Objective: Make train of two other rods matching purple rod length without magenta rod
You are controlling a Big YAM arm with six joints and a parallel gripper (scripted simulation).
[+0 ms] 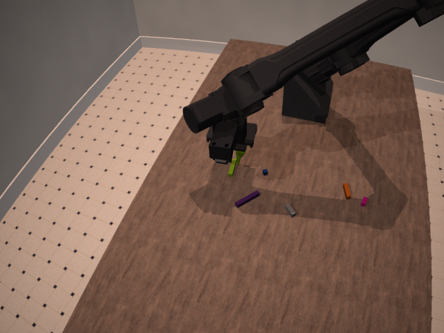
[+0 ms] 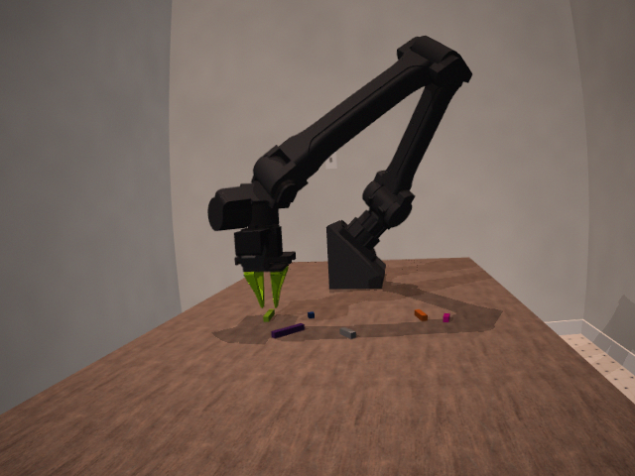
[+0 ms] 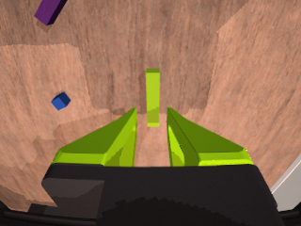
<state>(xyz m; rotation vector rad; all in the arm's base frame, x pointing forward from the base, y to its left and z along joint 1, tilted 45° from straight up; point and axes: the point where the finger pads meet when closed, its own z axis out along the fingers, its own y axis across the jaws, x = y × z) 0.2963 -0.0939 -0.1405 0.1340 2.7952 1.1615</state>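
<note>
Now: hand 2 cm above the lime rod. Round my hand: grey rod: 15 cm to the left, 11 cm ahead, 2 cm below; then blue rod: 8 cm to the left, 2 cm below, 1 cm ahead; then purple rod: 9 cm ahead, 5 cm to the left, 2 cm below.
</note>
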